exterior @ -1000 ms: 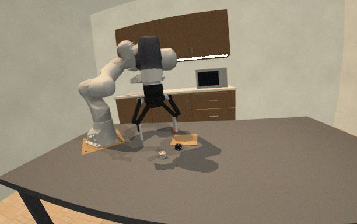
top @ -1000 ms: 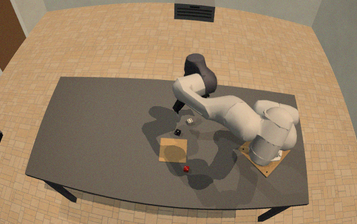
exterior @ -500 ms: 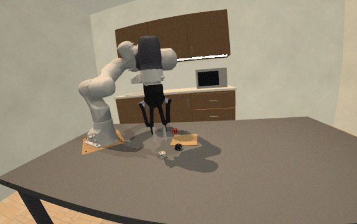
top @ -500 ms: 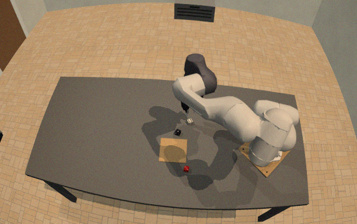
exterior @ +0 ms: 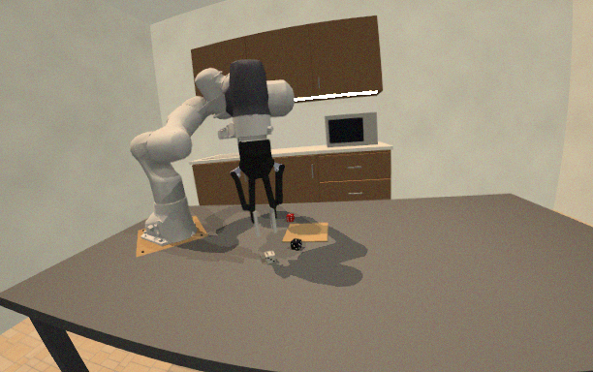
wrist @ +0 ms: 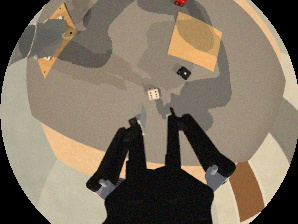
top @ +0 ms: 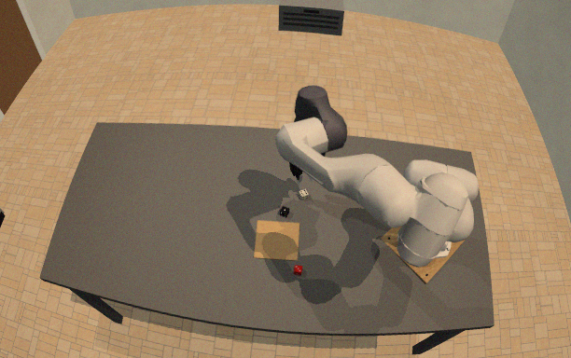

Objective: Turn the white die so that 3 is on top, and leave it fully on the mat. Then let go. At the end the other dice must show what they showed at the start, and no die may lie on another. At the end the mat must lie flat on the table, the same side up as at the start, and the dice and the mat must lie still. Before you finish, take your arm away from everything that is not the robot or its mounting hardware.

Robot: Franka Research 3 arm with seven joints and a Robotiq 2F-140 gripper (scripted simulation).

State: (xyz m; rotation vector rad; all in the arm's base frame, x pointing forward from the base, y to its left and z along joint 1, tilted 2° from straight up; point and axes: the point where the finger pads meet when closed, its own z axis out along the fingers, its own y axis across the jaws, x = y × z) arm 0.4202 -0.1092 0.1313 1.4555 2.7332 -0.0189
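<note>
Right now the white die is 11 cm below my hand. Also, from my hand: red die (3 cm behind, 29 cm to the left, 11 cm below); then black die (5 cm ahead, 8 cm to the left, 11 cm below); then tan mat (6 cm ahead, 19 cm to the left, 12 cm below).
</note>
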